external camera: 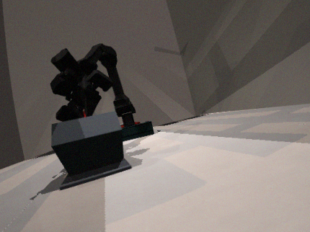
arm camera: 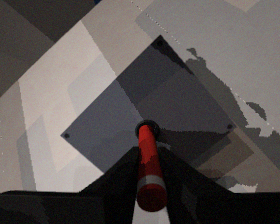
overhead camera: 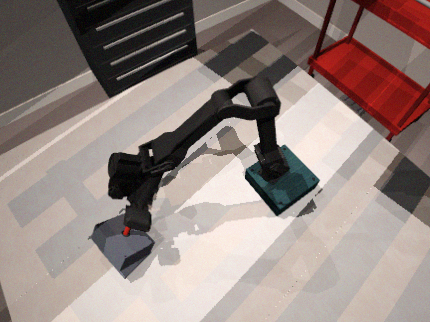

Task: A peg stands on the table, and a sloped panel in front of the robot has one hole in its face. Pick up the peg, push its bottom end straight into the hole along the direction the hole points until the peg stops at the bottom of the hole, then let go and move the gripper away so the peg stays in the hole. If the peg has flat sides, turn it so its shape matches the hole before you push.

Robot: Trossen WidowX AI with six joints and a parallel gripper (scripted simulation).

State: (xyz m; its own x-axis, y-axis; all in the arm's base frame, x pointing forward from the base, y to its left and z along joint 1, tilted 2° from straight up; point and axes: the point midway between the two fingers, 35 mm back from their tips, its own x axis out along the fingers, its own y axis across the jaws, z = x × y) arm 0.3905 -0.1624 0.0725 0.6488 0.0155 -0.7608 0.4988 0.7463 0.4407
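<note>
Right now my gripper tip is 40 mm short of the grey sloped panel and 50 mm above it. The rest, counted from my gripper tip: red peg (10 mm behind, 10 mm above).
</note>
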